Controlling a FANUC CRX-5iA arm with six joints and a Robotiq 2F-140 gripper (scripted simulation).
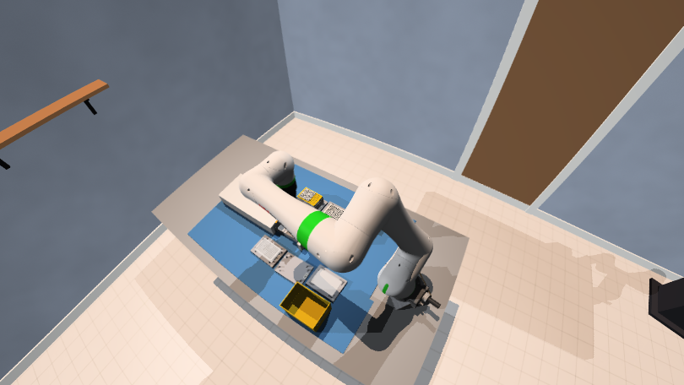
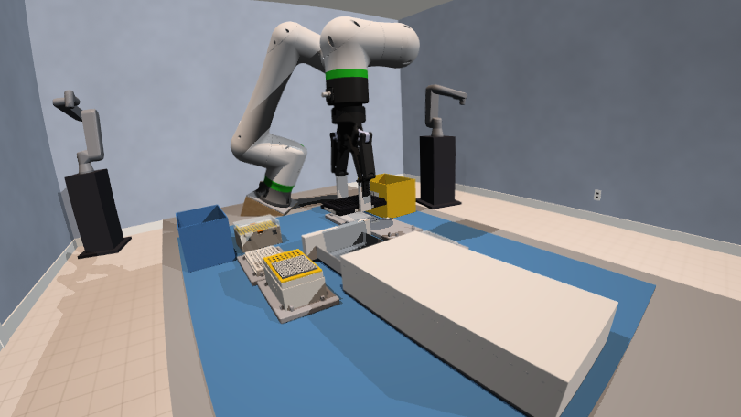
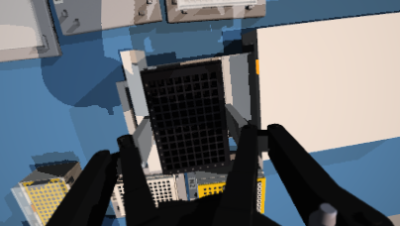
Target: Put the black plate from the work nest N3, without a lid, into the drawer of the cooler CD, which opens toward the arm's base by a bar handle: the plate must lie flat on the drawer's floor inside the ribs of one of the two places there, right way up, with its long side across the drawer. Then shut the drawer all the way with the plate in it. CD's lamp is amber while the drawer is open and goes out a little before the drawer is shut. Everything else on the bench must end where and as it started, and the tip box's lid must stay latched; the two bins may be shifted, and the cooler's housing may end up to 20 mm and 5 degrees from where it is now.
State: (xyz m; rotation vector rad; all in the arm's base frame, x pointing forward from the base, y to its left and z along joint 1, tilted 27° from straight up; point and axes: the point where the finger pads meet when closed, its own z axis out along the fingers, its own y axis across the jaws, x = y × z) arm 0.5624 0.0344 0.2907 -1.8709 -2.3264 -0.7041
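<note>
Right now the drawer is 4 cm ahead of my hand and 14 cm below it. The rest, counted from my hand: nest N3: 15 cm behind, 16 cm to the left, 16 cm below; black plate: 2 cm below; yellow-topped tip box: 9 cm ahead, 18 cm to the right, 11 cm below.
</note>
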